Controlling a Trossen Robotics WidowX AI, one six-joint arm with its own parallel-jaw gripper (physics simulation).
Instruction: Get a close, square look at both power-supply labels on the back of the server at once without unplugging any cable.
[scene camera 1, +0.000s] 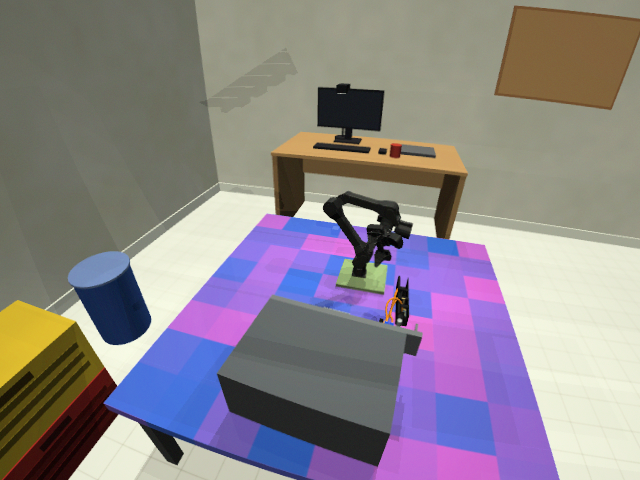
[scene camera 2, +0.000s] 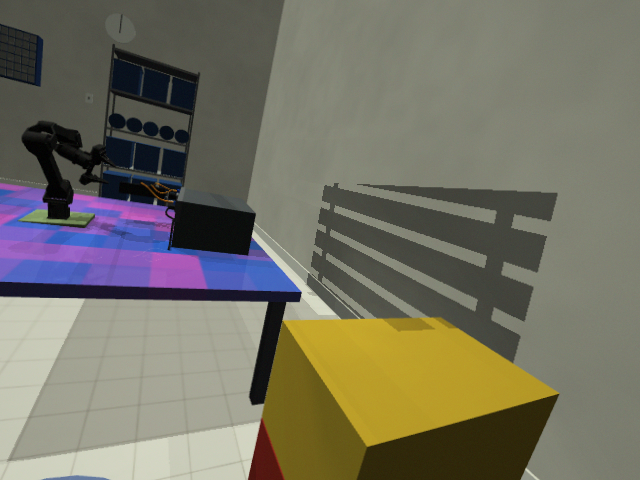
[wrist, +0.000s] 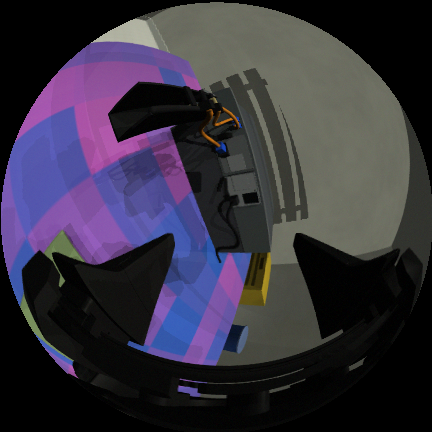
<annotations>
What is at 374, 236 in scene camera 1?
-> The gripper.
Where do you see a black cable bracket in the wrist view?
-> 146, 106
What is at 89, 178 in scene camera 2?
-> The gripper.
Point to the gripper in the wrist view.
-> At 235, 240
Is the gripper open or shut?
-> Open.
</annotations>
